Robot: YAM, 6 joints.
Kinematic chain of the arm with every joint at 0, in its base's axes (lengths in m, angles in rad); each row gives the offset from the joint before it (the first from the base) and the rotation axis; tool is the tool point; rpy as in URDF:
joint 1: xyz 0 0 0.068 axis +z
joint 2: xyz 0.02 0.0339 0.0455 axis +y
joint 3: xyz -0.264 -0.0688 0 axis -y
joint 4: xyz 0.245 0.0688 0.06 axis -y
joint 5: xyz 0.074 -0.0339 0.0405 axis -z
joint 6: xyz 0.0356 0 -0.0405 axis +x
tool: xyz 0 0 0 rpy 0 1.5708 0
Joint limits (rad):
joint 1: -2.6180..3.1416
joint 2: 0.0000..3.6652
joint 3: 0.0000..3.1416
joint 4: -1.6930..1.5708
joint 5: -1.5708..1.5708
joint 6: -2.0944..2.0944
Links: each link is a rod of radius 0.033 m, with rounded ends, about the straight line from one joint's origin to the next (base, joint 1, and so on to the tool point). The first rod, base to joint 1, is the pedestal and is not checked.
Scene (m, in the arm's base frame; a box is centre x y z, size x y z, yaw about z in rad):
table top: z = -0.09
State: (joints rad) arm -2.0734 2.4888 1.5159 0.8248 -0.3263 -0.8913
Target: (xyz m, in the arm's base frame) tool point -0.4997 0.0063 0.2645
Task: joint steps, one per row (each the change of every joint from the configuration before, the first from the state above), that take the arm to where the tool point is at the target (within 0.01 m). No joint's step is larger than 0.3 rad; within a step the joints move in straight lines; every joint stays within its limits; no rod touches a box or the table.
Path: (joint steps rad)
1: 0.2323 -0.2765 0.1341 -0.2120 -0.0112 0.0000
2: 0.2322 -0.2766 0.1341 -0.2120 -0.0112 0.0000
3: 0.2323 -0.2765 0.1341 -0.2120 -0.0112 0.0000
4: 0.2322 -0.2765 0.1340 -0.2120 -0.0112 0.0000
5: 0.2323 -0.2766 0.1341 -0.2120 -0.0112 0.0000
6: 0.2322 -0.2765 0.1341 -0.2120 -0.0112 0.0000
7: 0.2323 -0.2765 0.1341 -0.2120 -0.0112 0.0000
8: 0.2322 -0.2766 0.1341 -0.2120 -0.0112 0.0000
9: 0.2323 -0.2765 0.1341 -0.2120 -0.0111 0.0000

